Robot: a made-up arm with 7 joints.
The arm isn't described. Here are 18 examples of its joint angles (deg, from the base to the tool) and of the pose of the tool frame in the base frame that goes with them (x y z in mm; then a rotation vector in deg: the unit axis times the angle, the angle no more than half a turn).
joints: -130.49 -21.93 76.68 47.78 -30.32 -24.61 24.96
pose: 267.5 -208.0 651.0 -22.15 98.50 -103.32
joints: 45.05 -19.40 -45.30 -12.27 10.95 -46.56 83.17
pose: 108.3 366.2 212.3 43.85 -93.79 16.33
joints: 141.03 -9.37 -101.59 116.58 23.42 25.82 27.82
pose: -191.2 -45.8 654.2 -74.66 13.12 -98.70
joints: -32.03 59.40 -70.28 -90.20 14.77 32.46 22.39
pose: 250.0 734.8 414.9 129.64 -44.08 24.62
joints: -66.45 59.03 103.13 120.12 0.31 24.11 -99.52
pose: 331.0 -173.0 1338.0 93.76 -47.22 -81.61
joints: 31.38 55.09 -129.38 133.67 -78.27 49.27 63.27
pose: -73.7 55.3 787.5 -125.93 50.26 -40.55
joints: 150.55 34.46 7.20 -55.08 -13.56 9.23 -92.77
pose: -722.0 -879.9 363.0 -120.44 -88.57 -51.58
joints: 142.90 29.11 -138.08 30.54 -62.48 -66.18 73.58
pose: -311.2 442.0 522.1 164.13 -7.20 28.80
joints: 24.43 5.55 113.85 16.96 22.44 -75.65 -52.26
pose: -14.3 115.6 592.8 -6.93 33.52 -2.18
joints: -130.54 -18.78 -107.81 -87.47 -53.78 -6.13 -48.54
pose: 360.8 541.7 1064.5 -121.44 98.27 21.68
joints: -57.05 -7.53 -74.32 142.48 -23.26 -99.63 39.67
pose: 68.1 723.0 1261.1 131.12 10.92 -87.13
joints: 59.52 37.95 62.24 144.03 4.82 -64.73 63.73
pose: 385.3 985.0 1251.5 -99.78 -37.60 136.66
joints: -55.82 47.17 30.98 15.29 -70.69 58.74 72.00
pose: 833.2 -372.5 845.8 -15.07 18.15 84.43
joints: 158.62 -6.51 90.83 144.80 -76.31 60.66 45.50
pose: -280.1 141.1 357.9 -29.43 143.86 -100.68
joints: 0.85 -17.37 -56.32 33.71 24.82 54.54 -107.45
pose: -339.5 99.8 457.0 125.74 60.11 103.92
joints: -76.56 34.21 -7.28 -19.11 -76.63 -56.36 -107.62
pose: 1085.3 339.5 577.4 48.33 -95.42 -33.76
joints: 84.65 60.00 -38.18 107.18 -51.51 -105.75 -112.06
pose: -321.2 -628.0 395.5 -62.19 -60.16 32.39
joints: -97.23 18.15 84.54 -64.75 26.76 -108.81 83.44
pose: 55.0 -206.4 501.8 148.23 -58.73 62.27
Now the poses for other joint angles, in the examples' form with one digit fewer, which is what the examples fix.
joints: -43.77 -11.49 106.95 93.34 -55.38 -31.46 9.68
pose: 481 -92 911 -73.2 80.6 -28.5
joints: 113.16 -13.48 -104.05 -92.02 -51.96 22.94 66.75
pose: 92 -822 906 -65.8 37.1 39.2
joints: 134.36 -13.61 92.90 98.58 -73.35 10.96 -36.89
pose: -124 -160 341 -69.8 -83.3 92.4
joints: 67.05 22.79 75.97 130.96 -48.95 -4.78 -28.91
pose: -113 373 883 -80.9 -27.1 45.2
